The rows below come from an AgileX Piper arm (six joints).
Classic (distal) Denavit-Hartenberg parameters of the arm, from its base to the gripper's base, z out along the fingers. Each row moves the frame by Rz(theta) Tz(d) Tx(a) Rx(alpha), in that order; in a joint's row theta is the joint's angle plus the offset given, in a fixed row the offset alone. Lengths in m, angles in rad.
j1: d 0.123; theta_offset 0; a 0; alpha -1.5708
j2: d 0; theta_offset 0.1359; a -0.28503; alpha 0
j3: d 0; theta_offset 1.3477; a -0.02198; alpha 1.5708
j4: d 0.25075; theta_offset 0; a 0; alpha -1.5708
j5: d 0; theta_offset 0; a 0; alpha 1.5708
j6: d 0.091; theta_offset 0; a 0; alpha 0
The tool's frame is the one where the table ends.
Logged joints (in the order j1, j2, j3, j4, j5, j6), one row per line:
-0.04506 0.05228 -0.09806 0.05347 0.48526 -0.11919
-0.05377 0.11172 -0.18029 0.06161 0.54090 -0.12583
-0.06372 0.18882 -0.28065 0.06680 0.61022 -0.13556
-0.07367 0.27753 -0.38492 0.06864 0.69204 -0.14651
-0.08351 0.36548 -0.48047 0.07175 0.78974 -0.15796
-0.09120 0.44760 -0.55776 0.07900 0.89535 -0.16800
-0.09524 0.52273 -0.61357 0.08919 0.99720 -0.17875
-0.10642 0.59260 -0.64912 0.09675 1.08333 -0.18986
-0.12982 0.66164 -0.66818 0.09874 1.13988 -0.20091
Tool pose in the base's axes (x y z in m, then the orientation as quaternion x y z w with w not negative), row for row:
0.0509 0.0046 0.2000 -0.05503 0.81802 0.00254 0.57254
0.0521 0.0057 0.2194 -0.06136 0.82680 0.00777 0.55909
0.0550 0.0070 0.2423 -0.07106 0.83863 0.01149 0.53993
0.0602 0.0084 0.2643 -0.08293 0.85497 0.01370 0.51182
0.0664 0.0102 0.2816 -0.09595 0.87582 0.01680 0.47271
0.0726 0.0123 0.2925 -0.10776 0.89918 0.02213 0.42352
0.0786 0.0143 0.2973 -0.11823 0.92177 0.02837 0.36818
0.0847 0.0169 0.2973 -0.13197 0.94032 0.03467 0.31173
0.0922 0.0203 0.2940 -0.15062 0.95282 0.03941 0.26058
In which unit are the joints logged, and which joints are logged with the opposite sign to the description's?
The joints are logged in radians. Opposite sign: j1.
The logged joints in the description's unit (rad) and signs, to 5 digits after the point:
0.04506 0.05228 -0.09806 0.05347 0.48526 -0.11919
0.05377 0.11172 -0.18029 0.06161 0.54090 -0.12583
0.06372 0.18882 -0.28065 0.06680 0.61022 -0.13556
0.07367 0.27753 -0.38492 0.06864 0.69204 -0.14651
0.08351 0.36548 -0.48047 0.07175 0.78974 -0.15796
0.09120 0.44760 -0.55776 0.07900 0.89535 -0.16800
0.09524 0.52273 -0.61357 0.08919 0.99720 -0.17875
0.10642 0.59260 -0.64912 0.09675 1.08333 -0.18986
0.12982 0.66164 -0.66818 0.09874 1.13988 -0.20091

